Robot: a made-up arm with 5 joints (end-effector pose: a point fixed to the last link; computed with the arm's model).
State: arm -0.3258 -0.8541 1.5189 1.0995 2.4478
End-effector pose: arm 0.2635 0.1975 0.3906 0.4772 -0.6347 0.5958 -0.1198
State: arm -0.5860 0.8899 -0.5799 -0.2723 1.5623
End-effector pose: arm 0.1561 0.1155 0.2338 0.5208 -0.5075 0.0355 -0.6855
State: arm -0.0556 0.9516 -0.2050 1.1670 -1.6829
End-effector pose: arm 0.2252 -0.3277 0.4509 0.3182 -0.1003 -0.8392 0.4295
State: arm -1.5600 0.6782 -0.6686 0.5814 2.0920
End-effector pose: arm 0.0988 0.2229 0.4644 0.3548 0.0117 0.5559 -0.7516
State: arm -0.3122 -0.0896 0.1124 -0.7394 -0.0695
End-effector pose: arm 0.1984 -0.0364 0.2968 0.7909 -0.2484 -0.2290 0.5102
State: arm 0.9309 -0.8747 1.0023 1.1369 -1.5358
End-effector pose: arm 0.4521 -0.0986 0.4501 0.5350 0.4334 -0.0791 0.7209
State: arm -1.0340 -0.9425 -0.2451 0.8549 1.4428
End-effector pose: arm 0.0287 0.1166 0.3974 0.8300 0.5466 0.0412 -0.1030
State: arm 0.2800 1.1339 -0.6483 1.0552 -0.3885
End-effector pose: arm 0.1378 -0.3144 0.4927 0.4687 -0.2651 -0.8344 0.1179
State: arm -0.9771 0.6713 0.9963 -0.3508 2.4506
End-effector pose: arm 0.1395 0.3186 0.3866 0.4826 -0.5119 0.6912 -0.1656
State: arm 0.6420 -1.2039 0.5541 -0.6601 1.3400
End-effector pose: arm 0.1391 -0.1890 0.4559 0.3680 -0.6550 -0.4165 0.5120
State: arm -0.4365 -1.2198 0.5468 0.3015 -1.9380
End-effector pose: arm 0.1430 0.3267 0.3404 0.2588 -0.6544 0.2449 -0.6669
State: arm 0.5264 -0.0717 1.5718 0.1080 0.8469
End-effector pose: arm 0.2041 -0.0785 0.5642 0.8188 -0.4545 0.3400 0.0866
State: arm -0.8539 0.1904 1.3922 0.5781 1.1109
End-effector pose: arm 0.1107 0.0473 0.3716 0.7206 0.1745 0.6667 -0.0764
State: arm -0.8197 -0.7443 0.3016 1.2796 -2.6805
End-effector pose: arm 0.3431 0.1640 0.4362 0.4097 -0.3848 0.8176 -0.1248
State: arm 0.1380 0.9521 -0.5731 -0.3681 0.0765
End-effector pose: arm 0.1533 -0.2078 0.4187 0.6850 -0.6437 -0.3359 -0.0608
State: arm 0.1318 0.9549 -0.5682 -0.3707 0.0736
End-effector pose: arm 0.1521 -0.2072 0.4170 0.6890 -0.6418 -0.3313 -0.0606
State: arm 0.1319 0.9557 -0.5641 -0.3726 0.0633
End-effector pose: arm 0.1522 -0.2082 0.4179 0.6915 -0.6406 -0.3292 -0.0557
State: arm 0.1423 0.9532 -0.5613 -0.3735 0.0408
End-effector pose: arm 0.1544 -0.2118 0.4232 0.6915 -0.6406 -0.3311 -0.0429
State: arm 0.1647 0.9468 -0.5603 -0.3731 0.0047
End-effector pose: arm 0.1592 -0.2182 0.4338 0.6881 -0.6421 -0.3373 -0.0212
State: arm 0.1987 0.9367 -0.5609 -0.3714 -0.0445
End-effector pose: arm 0.1667 -0.2268 0.4497 0.6809 -0.6450 -0.3468 0.0092
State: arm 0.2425 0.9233 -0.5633 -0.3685 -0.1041
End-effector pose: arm 0.1766 -0.2361 0.4707 0.6693 -0.6492 -0.3583 0.0470
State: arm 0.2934 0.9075 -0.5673 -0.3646 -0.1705
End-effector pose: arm 0.1882 -0.2449 0.4957 0.6534 -0.6543 -0.3700 0.0898
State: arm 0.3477 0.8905 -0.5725 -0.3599 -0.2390
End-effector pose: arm 0.2006 -0.2517 0.5230 0.6340 -0.6599 -0.3801 0.1346
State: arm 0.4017 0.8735 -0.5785 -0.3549 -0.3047
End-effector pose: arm 0.2129 -0.2558 0.5508 0.6124 -0.6655 -0.3878 0.1779
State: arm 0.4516 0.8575 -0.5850 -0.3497 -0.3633
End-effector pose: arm 0.2239 -0.2572 0.5768 0.5904 -0.6707 -0.3931 0.2170
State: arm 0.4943 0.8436 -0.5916 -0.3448 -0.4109
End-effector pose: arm 0.2330 -0.2565 0.5990 0.5699 -0.6753 -0.3963 0.2490
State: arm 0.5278 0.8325 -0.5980 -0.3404 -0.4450
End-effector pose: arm 0.2396 -0.2547 0.6162 0.5527 -0.6793 -0.3985 0.2725
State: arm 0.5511 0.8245 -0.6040 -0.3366 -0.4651
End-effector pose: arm 0.2438 -0.2528 0.6279 0.5397 -0.6824 -0.4007 0.2872
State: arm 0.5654 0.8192 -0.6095 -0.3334 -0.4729
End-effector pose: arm 0.2459 -0.2512 0.6346 0.5308 -0.6849 -0.4032 0.2942
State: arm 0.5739 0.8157 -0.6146 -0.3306 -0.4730
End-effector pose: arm 0.2467 -0.2500 0.6382 0.5247 -0.6869 -0.4061 0.2964
